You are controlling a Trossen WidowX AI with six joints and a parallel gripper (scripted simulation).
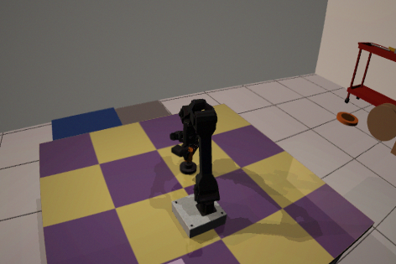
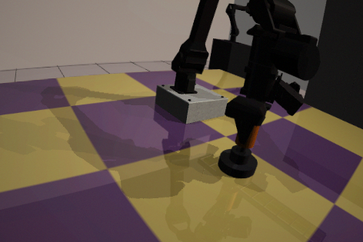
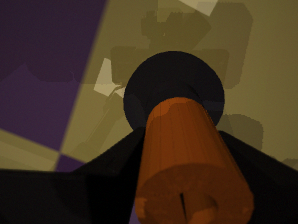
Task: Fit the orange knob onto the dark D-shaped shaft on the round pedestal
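Now: gripper tip 2 cm below the orange knob. The rest, counted from my gripper tip: dark round pedestal 4 cm below.
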